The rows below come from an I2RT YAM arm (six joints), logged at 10 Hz.
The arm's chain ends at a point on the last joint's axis. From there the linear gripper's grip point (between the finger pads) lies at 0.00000 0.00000 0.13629 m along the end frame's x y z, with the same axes.
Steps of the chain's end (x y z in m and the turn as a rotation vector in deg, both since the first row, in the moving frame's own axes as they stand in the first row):
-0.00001 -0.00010 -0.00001 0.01 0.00 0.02
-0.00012 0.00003 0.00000 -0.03 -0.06 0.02
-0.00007 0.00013 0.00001 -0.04 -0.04 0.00
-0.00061 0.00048 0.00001 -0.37 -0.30 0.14
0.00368 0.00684 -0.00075 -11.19 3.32 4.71
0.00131 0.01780 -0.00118 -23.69 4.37 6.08
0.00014 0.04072 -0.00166 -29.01 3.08 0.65
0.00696 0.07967 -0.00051 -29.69 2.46 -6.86
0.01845 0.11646 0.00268 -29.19 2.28 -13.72
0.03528 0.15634 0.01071 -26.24 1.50 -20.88
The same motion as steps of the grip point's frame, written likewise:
-0.00001 -0.00012 -0.00001 0.01 0.00 0.02
-0.00026 0.00010 0.00000 -0.03 -0.06 0.02
-0.00017 0.00023 0.00001 -0.04 -0.04 0.00
-0.00132 0.00136 0.00001 -0.37 -0.30 0.14
0.01042 0.03357 -0.00357 -11.19 3.32 4.71
0.00844 0.07295 -0.01304 -23.69 4.37 6.08
0.00677 0.10682 -0.01895 -29.01 3.08 0.65
0.01667 0.14665 -0.01850 -29.69 2.46 -6.86
0.03169 0.18163 -0.01465 -29.19 2.28 -13.72
0.04970 0.21462 -0.00322 -26.24 1.50 -20.88

